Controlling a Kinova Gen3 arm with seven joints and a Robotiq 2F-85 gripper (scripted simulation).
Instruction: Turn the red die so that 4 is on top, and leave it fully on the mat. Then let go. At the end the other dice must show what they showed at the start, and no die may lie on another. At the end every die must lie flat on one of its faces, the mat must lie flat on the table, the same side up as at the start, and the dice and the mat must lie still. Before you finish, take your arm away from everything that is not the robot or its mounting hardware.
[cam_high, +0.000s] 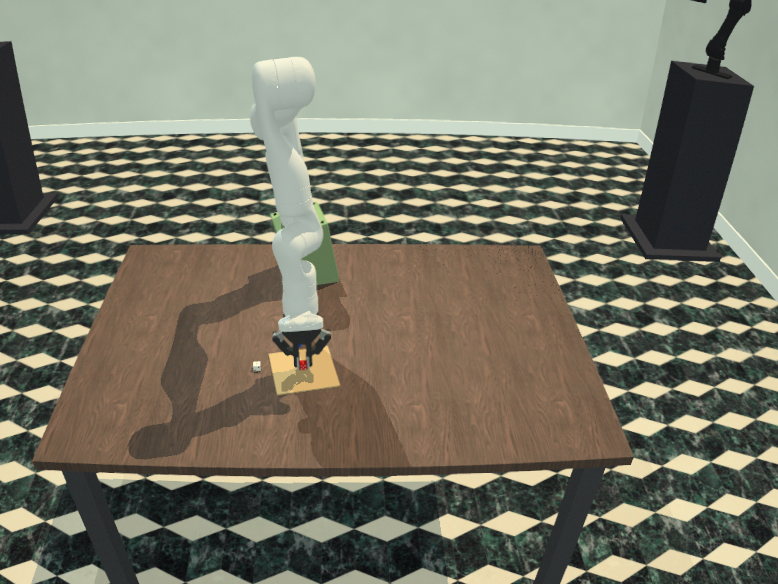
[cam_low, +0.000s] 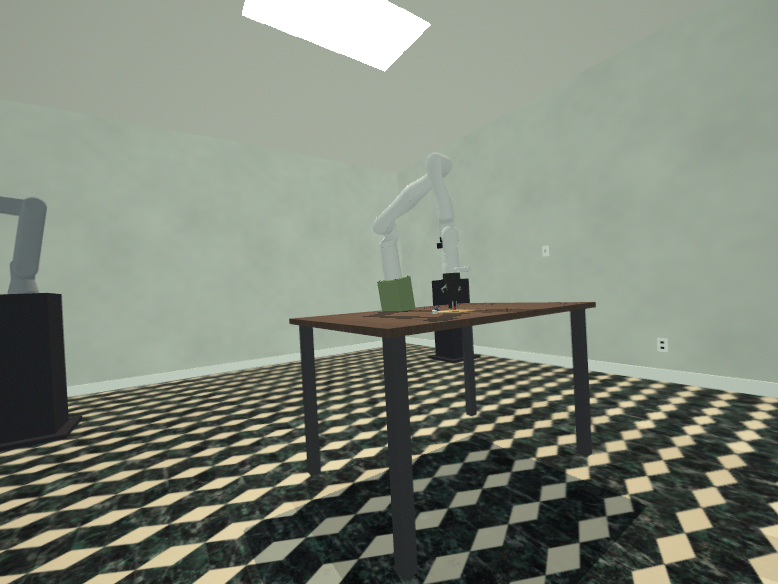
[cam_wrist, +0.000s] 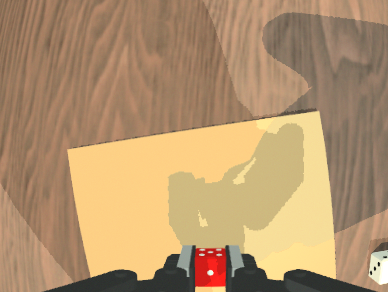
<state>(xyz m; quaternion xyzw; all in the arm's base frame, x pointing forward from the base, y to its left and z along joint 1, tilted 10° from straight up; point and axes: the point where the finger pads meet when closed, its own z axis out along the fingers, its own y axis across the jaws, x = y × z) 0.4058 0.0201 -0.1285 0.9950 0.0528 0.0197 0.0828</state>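
My hand is 10 mm above the red die. Also, from my hand: mat 30 mm below; white die 110 mm to the right, 20 mm below; blue die 90 mm behind, 20 mm to the right, 20 mm below.
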